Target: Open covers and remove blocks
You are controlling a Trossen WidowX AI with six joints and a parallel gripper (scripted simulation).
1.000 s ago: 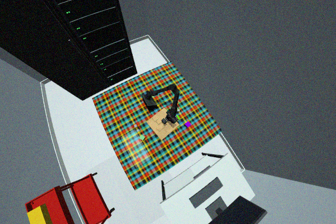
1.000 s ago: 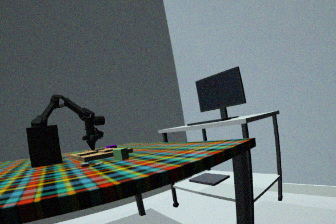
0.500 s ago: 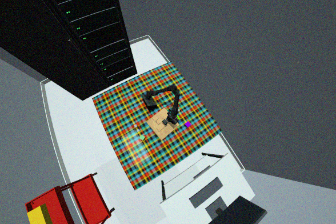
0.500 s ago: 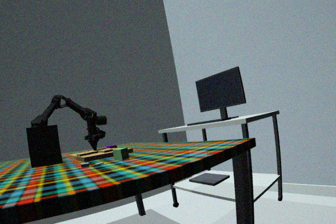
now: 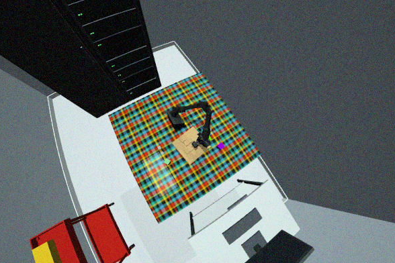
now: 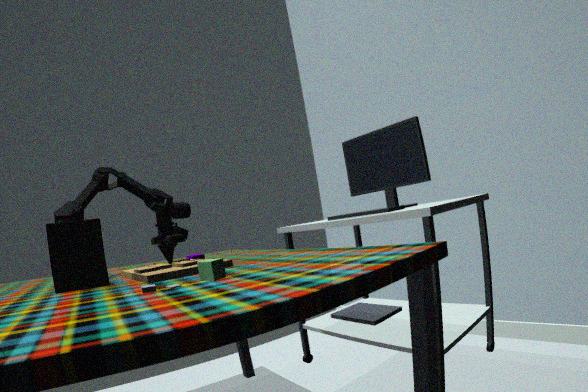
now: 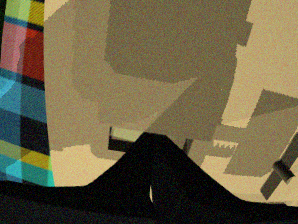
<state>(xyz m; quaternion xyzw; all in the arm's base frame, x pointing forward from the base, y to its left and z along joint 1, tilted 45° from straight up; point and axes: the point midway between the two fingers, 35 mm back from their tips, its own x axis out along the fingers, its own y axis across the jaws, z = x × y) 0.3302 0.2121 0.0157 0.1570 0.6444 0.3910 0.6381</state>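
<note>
Right now my gripper tip is 12 cm to the right of the bright green block and 2 cm above it. The rest, counted from my gripper tip: purple block (13 cm ahead, 19 cm to the left, 1 cm below); grey piece (10 cm behind, 41 cm to the right, 2 cm below); pale green block (7 cm ahead, 38 cm to the right).
</note>
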